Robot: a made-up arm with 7 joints. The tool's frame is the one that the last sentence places.
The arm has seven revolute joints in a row. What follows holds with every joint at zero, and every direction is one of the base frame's.
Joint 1 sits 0.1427 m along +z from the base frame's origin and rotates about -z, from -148.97 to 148.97 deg.
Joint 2 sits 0.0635 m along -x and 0.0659 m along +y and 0.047 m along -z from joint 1 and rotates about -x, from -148.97 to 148.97 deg.
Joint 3 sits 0.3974 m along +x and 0.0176 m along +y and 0.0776 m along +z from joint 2 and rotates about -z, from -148.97 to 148.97 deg.
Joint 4 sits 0.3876 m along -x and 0.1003 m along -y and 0.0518 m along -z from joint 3 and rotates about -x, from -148.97 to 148.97 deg.
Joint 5 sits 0.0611 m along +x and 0.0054 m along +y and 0.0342 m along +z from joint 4 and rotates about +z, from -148.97 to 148.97 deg.
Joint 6 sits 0.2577 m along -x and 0.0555 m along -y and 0.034 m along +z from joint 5 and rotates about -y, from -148.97 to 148.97 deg.
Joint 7 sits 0.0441 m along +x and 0.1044 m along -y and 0.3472 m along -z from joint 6 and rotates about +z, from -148.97 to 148.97 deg.
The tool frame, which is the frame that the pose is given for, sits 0.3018 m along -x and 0.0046 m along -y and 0.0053 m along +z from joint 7; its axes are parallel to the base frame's.
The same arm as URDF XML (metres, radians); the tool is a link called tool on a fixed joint. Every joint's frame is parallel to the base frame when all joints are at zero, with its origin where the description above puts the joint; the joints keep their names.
<robot name="arm">
  <link name="base_link"/>
  <link name="link1"/>
  <link name="link2"/>
  <link name="link3"/>
  <link name="link4"/>
  <link name="link5"/>
  <link name="link6"/>
  <link name="link7"/>
  <link name="tool"/>
  <joint name="joint 1" type="revolute">
    <parent link="base_link"/>
    <child link="link1"/>
    <origin xyz="0 0 0.1427" rpy="0 0 0"/>
    <axis xyz="0 0 -1"/>
    <limit lower="-2.6" upper="2.6"/>
  </joint>
  <joint name="joint 2" type="revolute">
    <parent link="link1"/>
    <child link="link2"/>
    <origin xyz="-0.0635 0.0659 -0.047" rpy="0 0 0"/>
    <axis xyz="-1 0 0"/>
    <limit lower="-2.6" upper="2.6"/>
  </joint>
  <joint name="joint 3" type="revolute">
    <parent link="link2"/>
    <child link="link3"/>
    <origin xyz="0.3974 0.0176 0.0776" rpy="0 0 0"/>
    <axis xyz="0 0 -1"/>
    <limit lower="-2.6" upper="2.6"/>
  </joint>
  <joint name="joint 4" type="revolute">
    <parent link="link3"/>
    <child link="link4"/>
    <origin xyz="-0.3876 -0.1003 -0.0518" rpy="0 0 0"/>
    <axis xyz="-1 0 0"/>
    <limit lower="-2.6" upper="2.6"/>
  </joint>
  <joint name="joint 5" type="revolute">
    <parent link="link4"/>
    <child link="link5"/>
    <origin xyz="0.0611 0.0054 0.0342" rpy="0 0 0"/>
    <axis xyz="0 0 1"/>
    <limit lower="-2.6" upper="2.6"/>
  </joint>
  <joint name="joint 6" type="revolute">
    <parent link="link5"/>
    <child link="link6"/>
    <origin xyz="-0.2577 -0.0555 0.034" rpy="0 0 0"/>
    <axis xyz="0 -1 0"/>
    <limit lower="-2.6" upper="2.6"/>
  </joint>
  <joint name="joint 7" type="revolute">
    <parent link="link6"/>
    <child link="link7"/>
    <origin xyz="0.0441 -0.1044 -0.3472" rpy="0 0 0"/>
    <axis xyz="0 0 1"/>
    <limit lower="-2.6" upper="2.6"/>
  </joint>
  <joint name="tool_joint" type="fixed">
    <parent link="link7"/>
    <child link="tool"/>
    <origin xyz="-0.3018 -0.0046 0.0053" rpy="0 0 0"/>
  </joint>
</robot>

